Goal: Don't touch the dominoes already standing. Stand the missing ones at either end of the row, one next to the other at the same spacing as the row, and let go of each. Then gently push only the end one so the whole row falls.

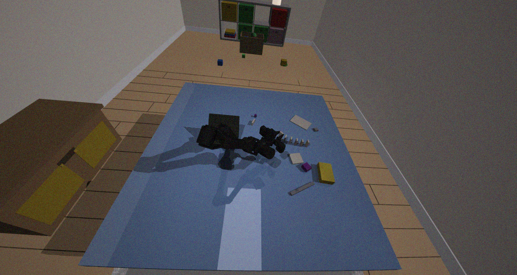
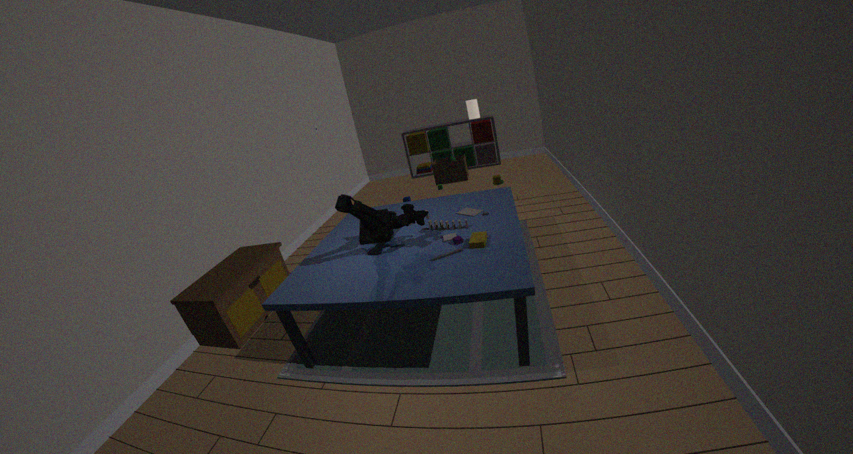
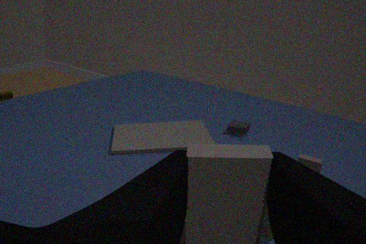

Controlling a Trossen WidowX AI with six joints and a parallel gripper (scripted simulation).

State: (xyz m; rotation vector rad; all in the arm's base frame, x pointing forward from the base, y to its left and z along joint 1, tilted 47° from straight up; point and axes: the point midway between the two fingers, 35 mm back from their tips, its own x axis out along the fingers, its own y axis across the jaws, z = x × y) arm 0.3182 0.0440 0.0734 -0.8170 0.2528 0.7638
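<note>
Right now my gripper tip is 14 cm above the tan tile, 12 cm short of it and 7 cm to the left of it. Also, from my gripper tip: flat tan card 28 cm to the left, 18 cm ahead, 14 cm below; yellow block 29 cm ahead, 15 cm to the right, 13 cm below; grey bar 26 cm to the right, 14 cm below, 14 cm ahead.
</note>
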